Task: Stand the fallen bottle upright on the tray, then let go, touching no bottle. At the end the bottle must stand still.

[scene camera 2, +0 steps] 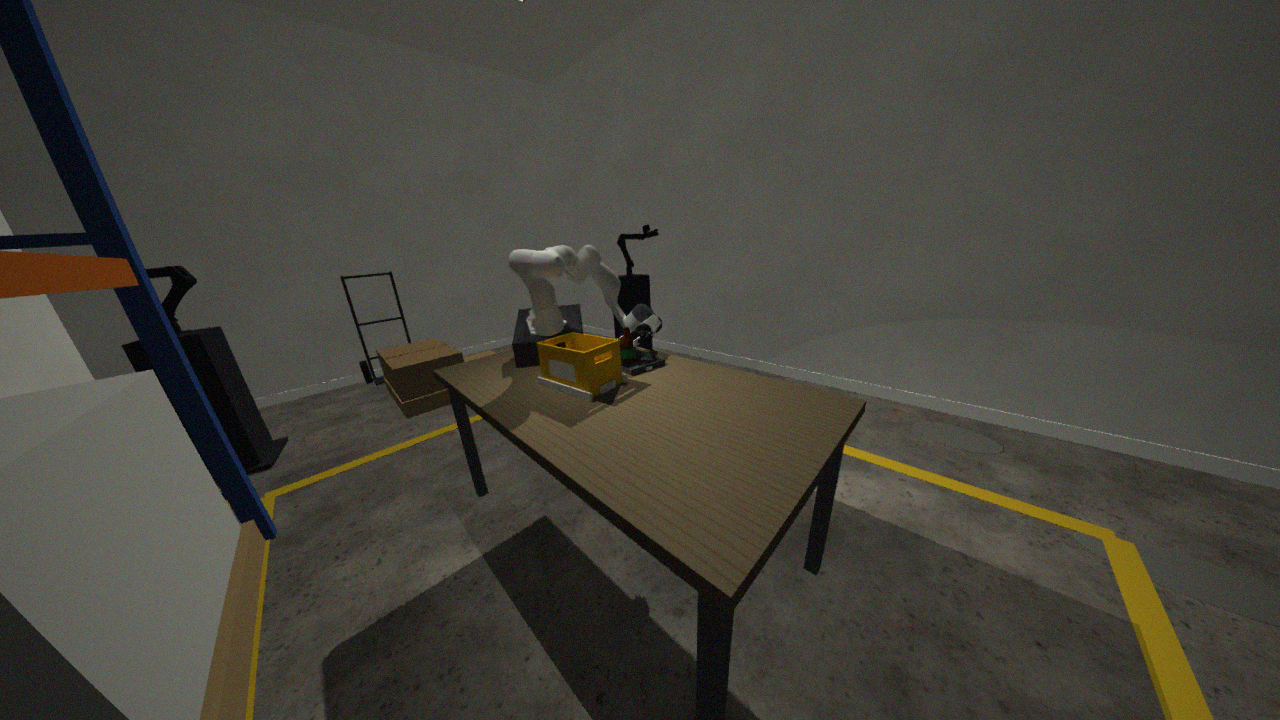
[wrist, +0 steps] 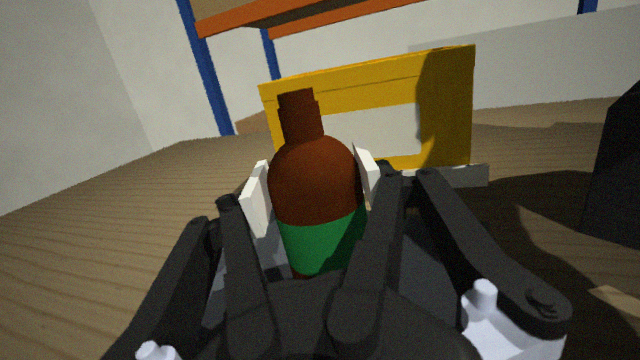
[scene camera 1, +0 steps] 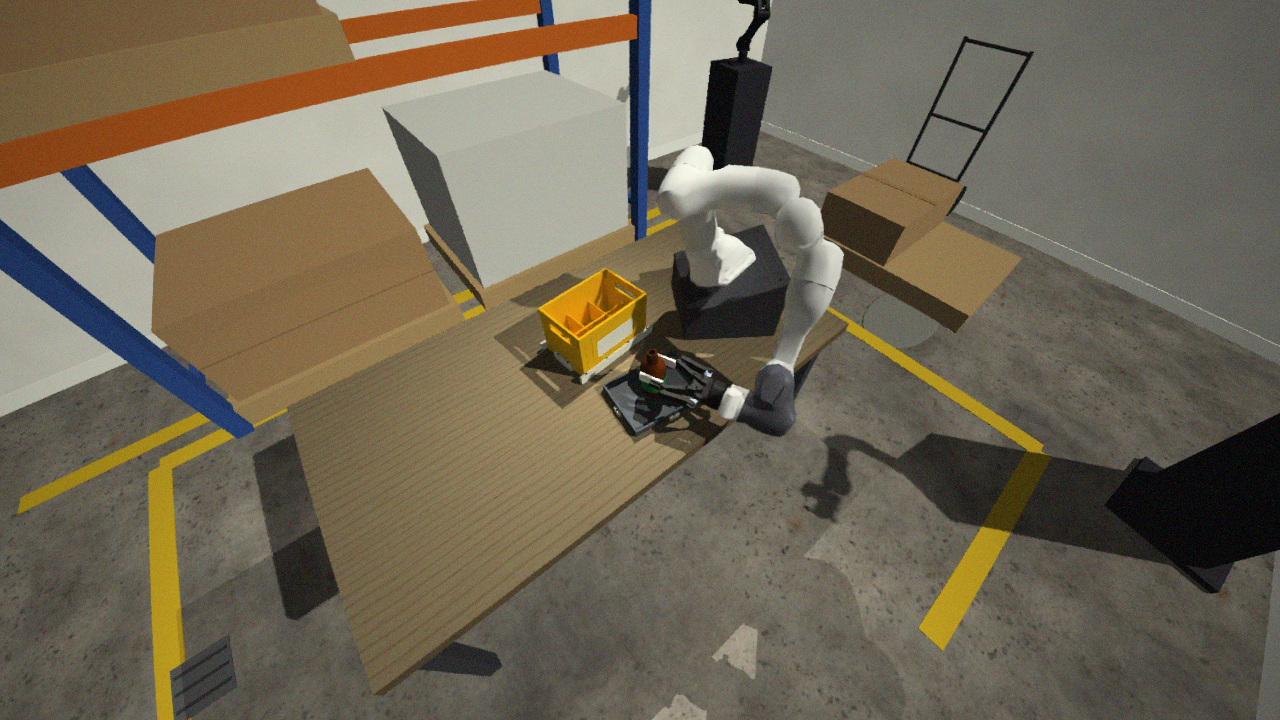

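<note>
A brown bottle (scene camera 1: pixel 655 363) (scene camera 2: pixel 626 342) (wrist: pixel 316 180) with a green label stands roughly upright, neck up, over the dark tray (scene camera 1: pixel 637 426) (scene camera 2: pixel 651 368). In the wrist view it leans slightly to the left relative to the picture. My gripper (scene camera 1: pixel 657 369) (wrist: pixel 312 166) is shut on the bottle, with one white fingertip pad on each side of it, just above the label. The bottle's foot is largely hidden by the gripper, so I cannot tell whether it touches the tray.
A yellow crate (scene camera 1: pixel 617 329) (scene camera 2: pixel 601 368) (wrist: pixel 445 107) with inner dividers stands on the wooden table (scene camera 1: pixel 465 465) (scene camera 2: pixel 716 438) close beside the tray. The arm's dark base block (scene camera 1: pixel 733 308) stands at the table's far end. A shelf rack (scene camera 1: pixel 638 116) stands along the table's side.
</note>
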